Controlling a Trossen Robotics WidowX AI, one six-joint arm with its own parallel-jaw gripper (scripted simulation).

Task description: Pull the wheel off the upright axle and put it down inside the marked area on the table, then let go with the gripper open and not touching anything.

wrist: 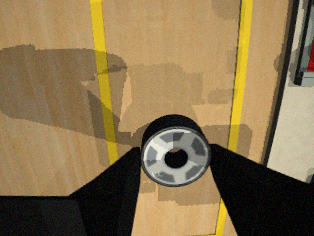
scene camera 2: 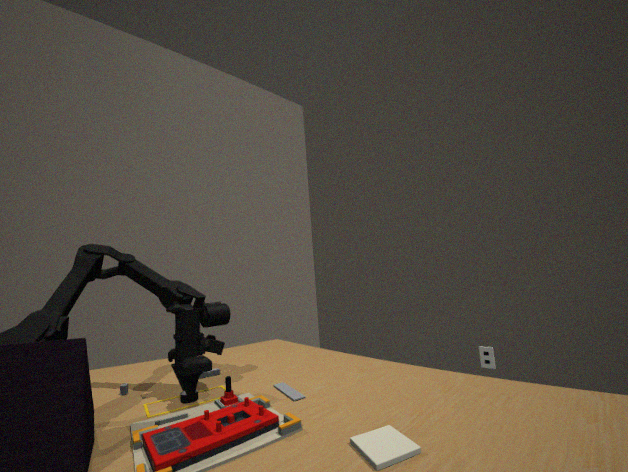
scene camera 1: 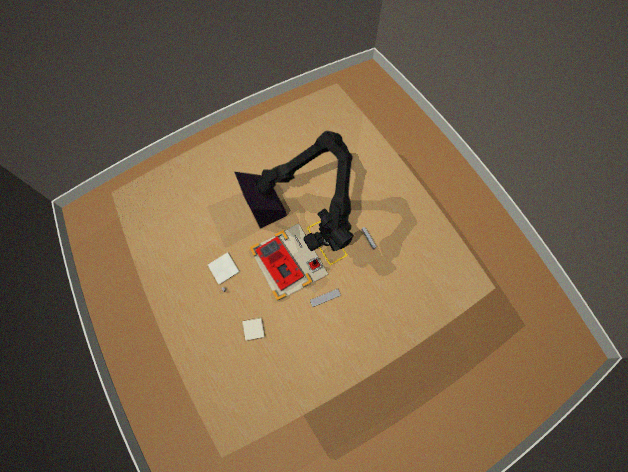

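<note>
There is a wheel (wrist: pixel 177 169) held in my gripper (scene camera 2: pixel 188 396), and the wrist view (wrist: pixel 174 152) shows the gripper too. I also see a red fixture board (scene camera 1: pixel 276 259), but in the wrist view the board is out of frame.
</note>
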